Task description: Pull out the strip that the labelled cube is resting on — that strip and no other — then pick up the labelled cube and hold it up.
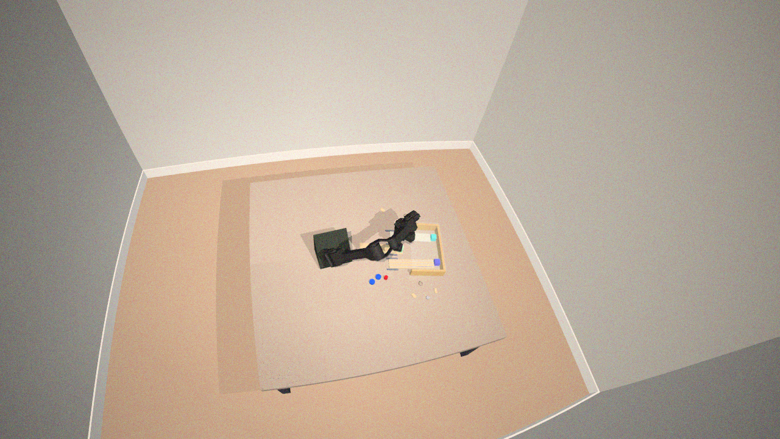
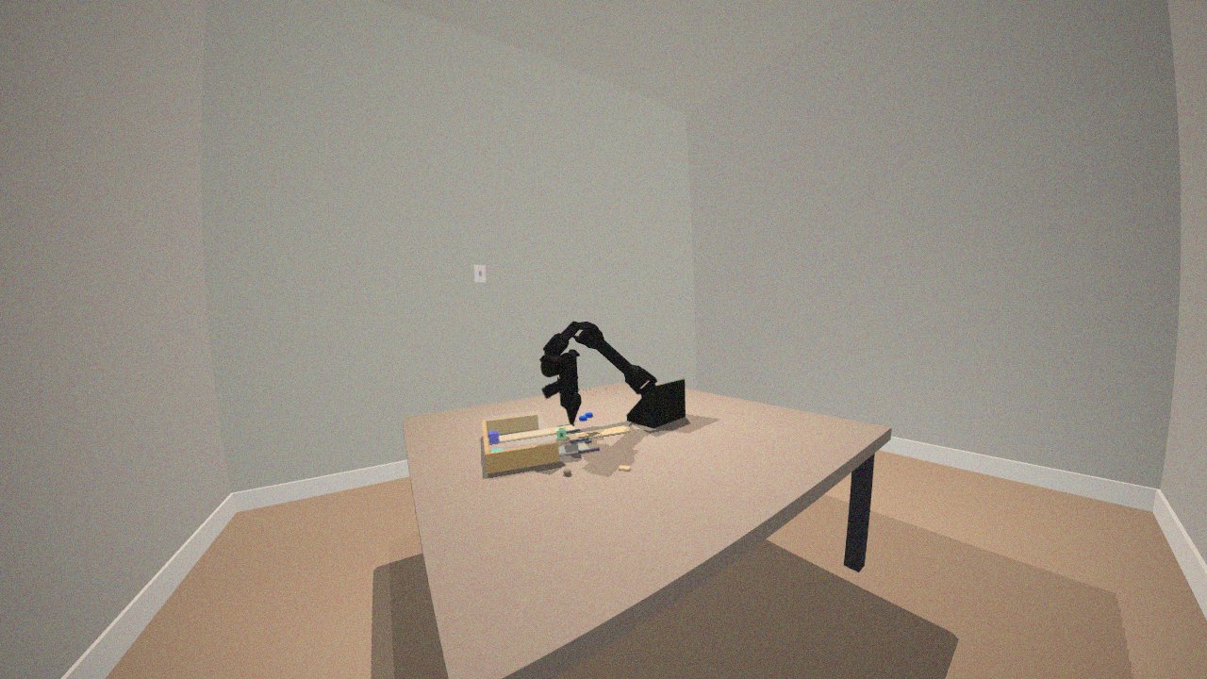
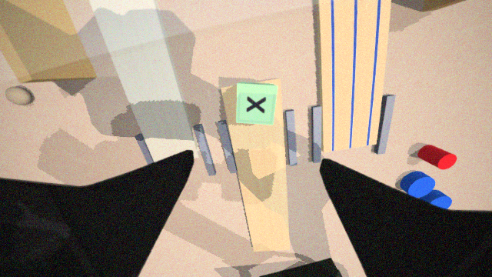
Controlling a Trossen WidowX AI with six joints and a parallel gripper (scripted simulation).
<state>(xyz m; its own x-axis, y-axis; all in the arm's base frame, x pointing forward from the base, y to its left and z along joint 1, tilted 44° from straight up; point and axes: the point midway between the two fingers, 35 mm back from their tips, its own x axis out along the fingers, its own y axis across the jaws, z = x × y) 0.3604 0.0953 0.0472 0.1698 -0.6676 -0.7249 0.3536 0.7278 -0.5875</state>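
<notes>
The green labelled cube lies 40 mm below my gripper tip, 30 mm ahead of it and 10 mm to the right of it. Round my gripper tip: red cylinder: 180 mm to the right, 80 mm behind, 50 mm below; small tan block: 290 mm to the left, 60 mm below, 20 mm behind.
</notes>
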